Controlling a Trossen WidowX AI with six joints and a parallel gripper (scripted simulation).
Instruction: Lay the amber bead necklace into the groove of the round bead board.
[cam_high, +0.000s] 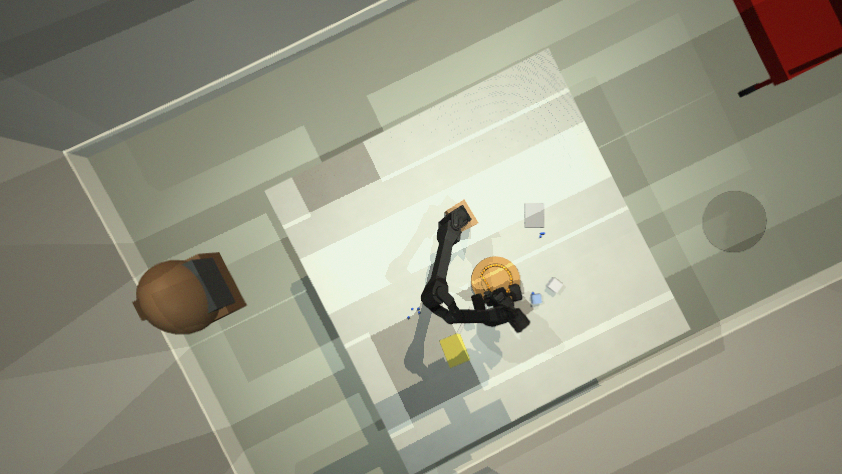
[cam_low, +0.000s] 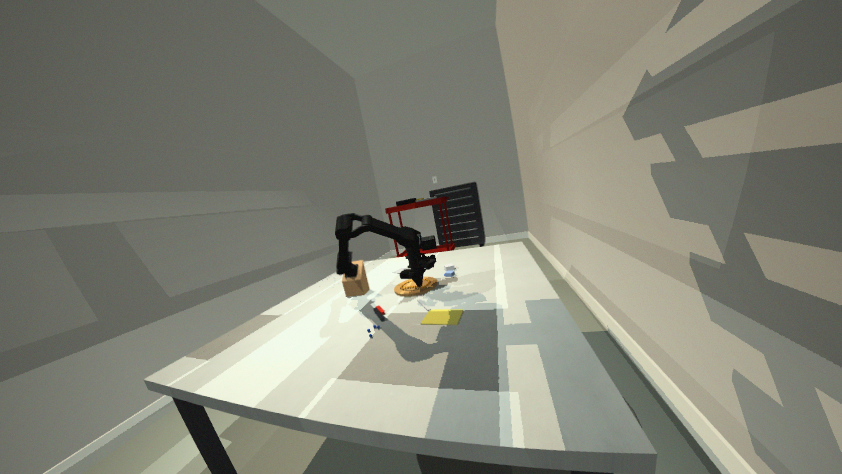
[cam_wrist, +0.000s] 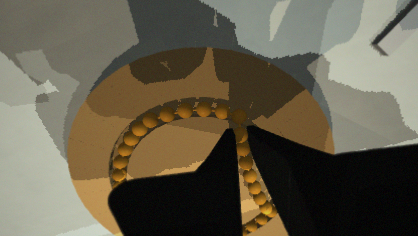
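Now: gripper tip 3 cm past the round bead board, 4 cm to the right of it and 1 cm above it. From my gripper tip the other things lie so: light blue cube (12 cm ahead, 15 cm to the left, 1 cm below); red-handled tool (12 cm behind, 19 cm to the right, 1 cm below); white cube (11 cm ahead, 24 cm to the left).
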